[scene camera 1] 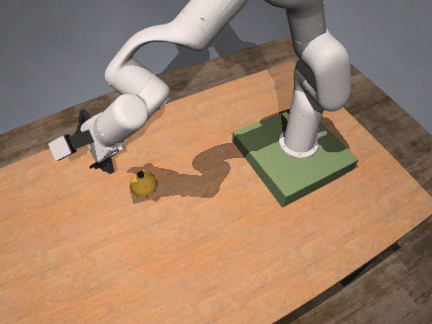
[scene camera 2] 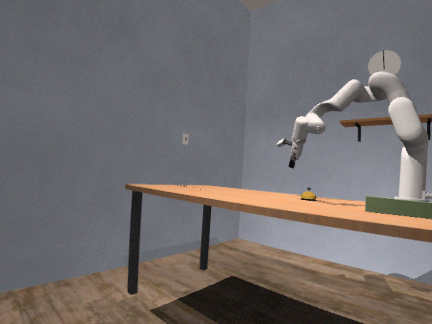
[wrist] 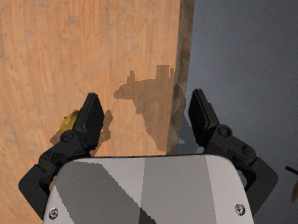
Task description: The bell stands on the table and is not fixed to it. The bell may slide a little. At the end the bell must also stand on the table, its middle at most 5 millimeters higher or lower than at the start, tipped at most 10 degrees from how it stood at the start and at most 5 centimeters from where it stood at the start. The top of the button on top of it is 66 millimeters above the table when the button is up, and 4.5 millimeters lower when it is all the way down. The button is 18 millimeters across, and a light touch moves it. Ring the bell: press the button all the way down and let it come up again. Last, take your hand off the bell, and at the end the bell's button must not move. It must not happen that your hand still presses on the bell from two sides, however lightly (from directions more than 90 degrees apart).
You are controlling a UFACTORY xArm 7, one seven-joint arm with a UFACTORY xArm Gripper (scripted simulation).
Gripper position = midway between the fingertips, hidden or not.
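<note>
My gripper is visible at point(scene camera 1: 86, 149) and, in the wrist view, at point(wrist: 145, 102).
</note>
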